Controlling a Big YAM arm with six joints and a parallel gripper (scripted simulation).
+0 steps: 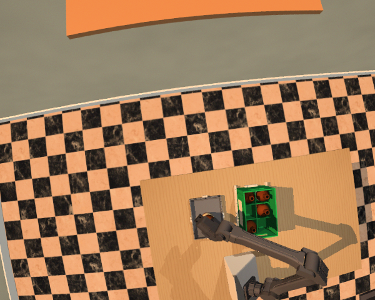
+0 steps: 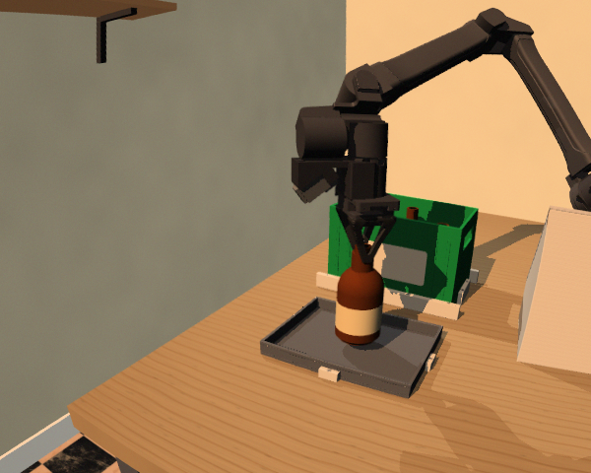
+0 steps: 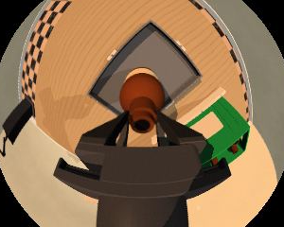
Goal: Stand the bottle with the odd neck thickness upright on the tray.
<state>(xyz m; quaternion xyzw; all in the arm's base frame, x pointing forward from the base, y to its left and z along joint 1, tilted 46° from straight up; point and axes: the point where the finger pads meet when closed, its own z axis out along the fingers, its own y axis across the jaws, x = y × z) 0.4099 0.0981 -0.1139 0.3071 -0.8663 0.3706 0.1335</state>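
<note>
Right now my hand is 160 mm above the dark grey tray. Round my hand: green crate (280 mm to the right, 80 mm below, 10 mm behind).
</note>
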